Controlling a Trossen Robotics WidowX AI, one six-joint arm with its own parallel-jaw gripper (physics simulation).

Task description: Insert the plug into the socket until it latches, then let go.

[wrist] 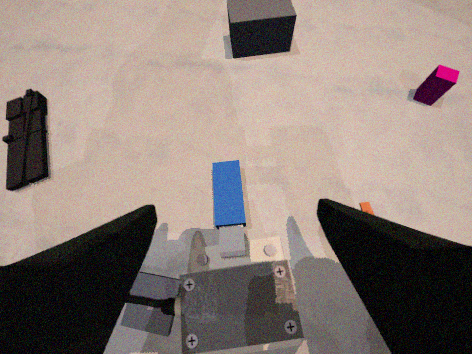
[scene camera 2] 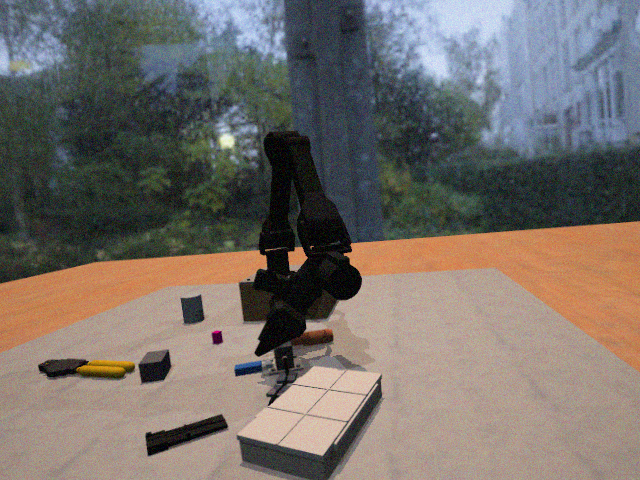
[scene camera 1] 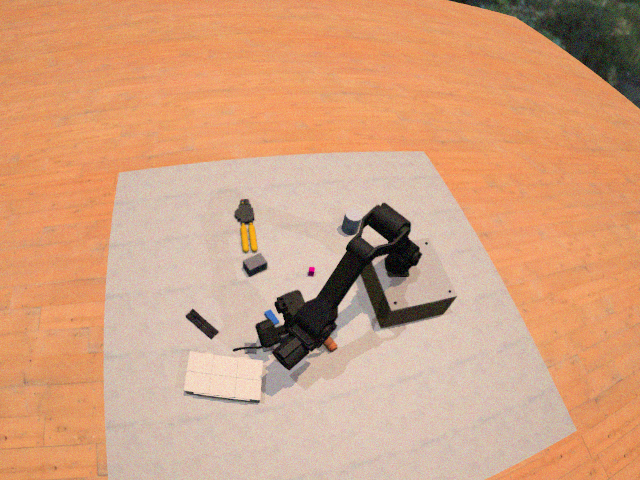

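Where they show: gripper, fingertip midpoint: (wrist: 237,209) (scene camera 2: 258,347) (scene camera 1: 278,317); arm's base, link origin: (scene camera 1: 396,267).
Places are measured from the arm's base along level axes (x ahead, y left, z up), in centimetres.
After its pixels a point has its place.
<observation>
The blue plug (scene camera 1: 271,316) @(x 35.0, y 10.5, z -9.2 cm) (scene camera 2: 248,367) @(x 35.7, y 11.2, z -9.2 cm) (wrist: 229,194) @(x 34.7, y 10.8, z -9.1 cm) lies level, with its light grey connector end at the near face of the socket. Part of that grey end shows between the blue body and the socket in the wrist view; whether it is latched I cannot tell. The socket (scene camera 2: 283,357) @(x 34.1, y 17.4, z -7.6 cm) (wrist: 240,307) @(x 31.3, y 16.1, z -6.0 cm) is a dark grey block with screws in its top, on a light base with mounting tabs; the arm mostly hides it in scene camera 1. My gripper (scene camera 1: 278,319) @(x 33.3, y 12.1, z -6.4 cm) (scene camera 2: 259,353) @(x 33.3, y 12.1, z -6.4 cm) (wrist: 237,209) @(x 33.3, y 12.1, z -6.4 cm) is wide open and empty, its fingers apart on either side of the plug, above it.
A white-topped tiled box (scene camera 1: 223,376) @(x 47.7, y 29.4, z -7.0 cm) (scene camera 2: 310,410) @(x 50.0, y 29.2, z -7.0 cm) stands near the socket, with a black cable between. Around are a black bar (scene camera 1: 201,323) @(x 54.3, y 13.3, z -9.5 cm) (scene camera 2: 186,434) @(x 55.3, y 14.2, z -9.3 cm) (wrist: 27,142) @(x 53.2, y 13.7, z -9.6 cm), dark block (scene camera 1: 254,264) @(x 39.7, y -5.3, z -6.9 cm) (wrist: 262,35) @(x 38.6, y -4.7, z -8.4 cm), magenta block (scene camera 1: 311,271) @(x 23.1, y -4.1, z -8.1 cm) (wrist: 436,86) @(x 23.1, y -4.1, z -8.7 cm), orange-handled tool (scene camera 1: 330,344) @(x 19.8, y 19.7, z -7.8 cm) (scene camera 2: 315,337) @(x 21.7, y 18.3, z -8.6 cm), yellow-handled pliers (scene camera 1: 248,236) @(x 41.5, y -17.6, z -9.1 cm) and grey cylinder (scene camera 1: 351,223) @(x 9.5, y -20.6, z -4.8 cm).
</observation>
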